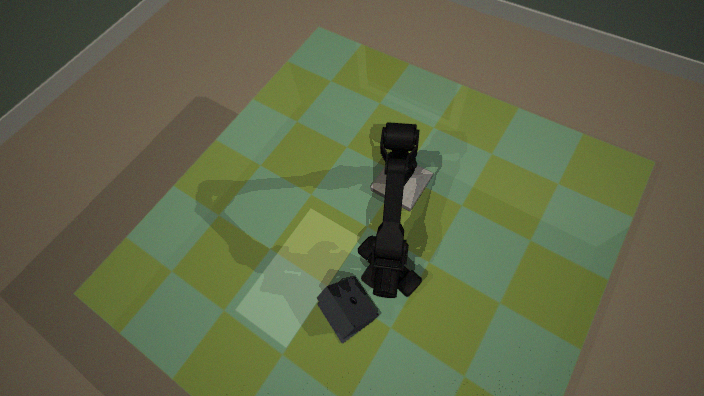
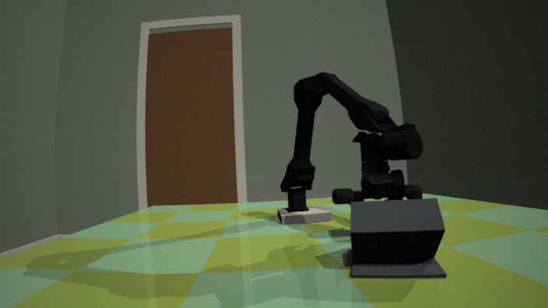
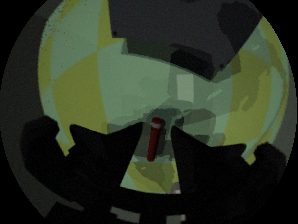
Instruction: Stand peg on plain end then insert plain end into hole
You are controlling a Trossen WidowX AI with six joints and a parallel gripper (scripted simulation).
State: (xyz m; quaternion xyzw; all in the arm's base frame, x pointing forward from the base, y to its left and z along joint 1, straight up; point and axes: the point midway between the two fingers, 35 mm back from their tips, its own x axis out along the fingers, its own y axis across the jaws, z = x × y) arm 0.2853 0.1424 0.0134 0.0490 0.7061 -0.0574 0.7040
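My gripper tip is 1 cm past the red peg. The rest, counted from my gripper tip: dark sloped panel: 15 cm ahead, 4 cm to the right, 4 cm above.
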